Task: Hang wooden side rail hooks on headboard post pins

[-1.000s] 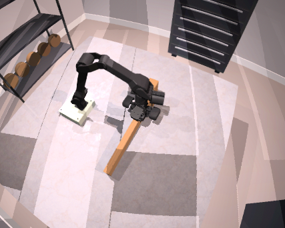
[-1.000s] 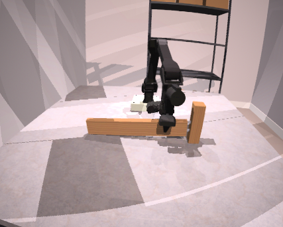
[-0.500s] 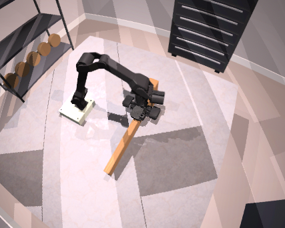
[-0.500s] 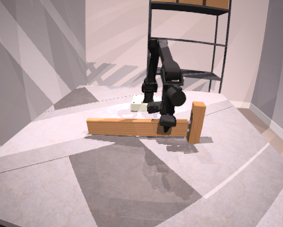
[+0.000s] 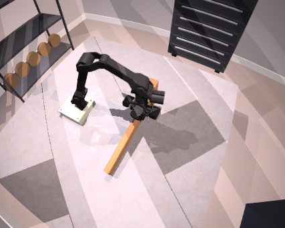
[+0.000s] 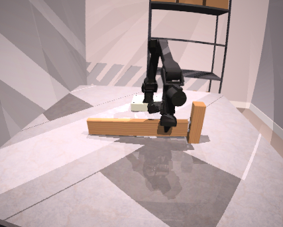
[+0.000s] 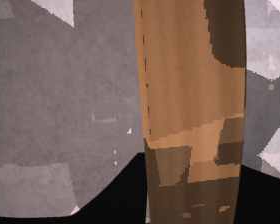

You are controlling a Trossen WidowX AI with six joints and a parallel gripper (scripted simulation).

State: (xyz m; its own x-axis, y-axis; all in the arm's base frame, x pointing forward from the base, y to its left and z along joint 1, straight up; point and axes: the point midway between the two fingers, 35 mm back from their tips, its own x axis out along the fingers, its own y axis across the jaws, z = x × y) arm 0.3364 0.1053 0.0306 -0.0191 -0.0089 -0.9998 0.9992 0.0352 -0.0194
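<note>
Now: the headboard post 130 mm to the left of my gripper tip and 40 mm above it.
</note>
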